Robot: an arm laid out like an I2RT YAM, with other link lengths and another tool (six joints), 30 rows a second.
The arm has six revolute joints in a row. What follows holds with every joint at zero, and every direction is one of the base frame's.
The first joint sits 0.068 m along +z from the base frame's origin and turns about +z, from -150 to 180 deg.
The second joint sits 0.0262 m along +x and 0.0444 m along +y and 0.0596 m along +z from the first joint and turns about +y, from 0 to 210 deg.
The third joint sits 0.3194 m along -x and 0.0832 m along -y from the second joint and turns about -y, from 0 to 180 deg.
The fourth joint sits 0.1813 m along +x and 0.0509 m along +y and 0.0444 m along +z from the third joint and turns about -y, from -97 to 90 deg.
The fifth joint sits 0.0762 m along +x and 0.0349 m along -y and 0.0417 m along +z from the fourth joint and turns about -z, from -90 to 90 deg.
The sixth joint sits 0.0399 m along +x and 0.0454 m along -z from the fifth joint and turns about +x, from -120 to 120 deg.
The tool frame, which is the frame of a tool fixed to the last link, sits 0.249 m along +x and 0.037 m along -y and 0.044 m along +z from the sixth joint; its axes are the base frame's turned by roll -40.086, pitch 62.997 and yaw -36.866 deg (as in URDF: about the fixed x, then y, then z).
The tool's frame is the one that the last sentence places.
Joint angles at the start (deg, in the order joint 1, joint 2, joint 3, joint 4, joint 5, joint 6):
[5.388, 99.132, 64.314, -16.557, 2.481, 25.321]
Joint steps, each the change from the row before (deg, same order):
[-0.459, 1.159, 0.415, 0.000, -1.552, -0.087]
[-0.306, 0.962, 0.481, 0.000, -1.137, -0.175]
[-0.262, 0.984, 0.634, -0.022, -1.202, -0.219]
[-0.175, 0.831, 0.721, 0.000, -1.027, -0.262]
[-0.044, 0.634, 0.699, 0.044, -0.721, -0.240]
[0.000, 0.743, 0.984, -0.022, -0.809, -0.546]
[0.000, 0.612, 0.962, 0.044, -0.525, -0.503]
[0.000, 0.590, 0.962, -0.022, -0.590, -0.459]
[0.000, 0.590, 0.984, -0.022, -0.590, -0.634]
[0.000, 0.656, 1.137, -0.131, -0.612, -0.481]
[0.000, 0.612, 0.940, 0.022, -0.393, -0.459]
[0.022, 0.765, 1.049, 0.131, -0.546, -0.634]
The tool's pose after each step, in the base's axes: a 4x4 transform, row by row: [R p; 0 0 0 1], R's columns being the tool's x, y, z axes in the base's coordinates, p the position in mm. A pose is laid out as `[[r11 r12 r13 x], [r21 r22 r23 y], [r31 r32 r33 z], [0 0 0 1]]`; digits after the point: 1 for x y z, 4 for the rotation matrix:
[[-0.5125 0.0374 0.8578 501.3], [0.0838 0.9965 0.0066 -36.8], [-0.8546 0.0753 -0.5139 97.6], [0 0 0 1]]
[[-0.5215 0.0290 0.8528 503.7], [0.0902 0.9957 0.0213 -33.4], [-0.8485 0.0880 -0.5218 92.3], [0 0 0 1]]
[[-0.5289 0.0186 0.8485 507.0], [0.0961 0.9946 0.0380 -29.3], [-0.8432 0.1016 -0.5279 87.9], [0 0 0 1]]
[[-0.5322 0.0076 0.8466 511.0], [0.0996 0.9936 0.0537 -25.2], [-0.8407 0.1129 -0.5296 85.7], [0 0 0 1]]
[[-0.5319 -0.0026 0.8468 515.2], [0.1007 0.9927 0.0663 -21.5], [-0.8408 0.1205 -0.5278 85.3], [0 0 0 1]]
[[-0.5301 -0.0191 0.8477 520.9], [0.0970 0.9918 0.0831 -16.7], [-0.8423 0.1263 -0.5239 85.8], [0 0 0 1]]
[[-0.5251 -0.0325 0.8504 526.8], [0.0925 0.9912 0.0950 -13.4], [-0.8460 0.1285 -0.5175 87.7], [0 0 0 1]]
[[-0.5207 -0.0458 0.8525 532.4], [0.0891 0.9902 0.1076 -9.8], [-0.8491 0.1320 -0.5115 89.5], [0 0 0 1]]
[[-0.5157 -0.0617 0.8545 538.1], [0.0828 0.9891 0.1214 -6.0], [-0.8527 0.1334 -0.5050 91.6], [0 0 0 1]]
[[-0.5110 -0.0756 0.8562 544.1], [0.0792 0.9877 0.1345 -2.2], [-0.8559 0.1365 -0.4988 93.6], [0 0 0 1]]
[[-0.5059 -0.0869 0.8582 549.6], [0.0746 0.9868 0.1439 0.4], [-0.8594 0.1368 -0.4927 95.3], [0 0 0 1]]
[[-0.4996 -0.1028 0.8602 556.2], [0.0680 0.9852 0.1573 4.2], [-0.8636 0.1370 -0.4852 97.0], [0 0 0 1]]

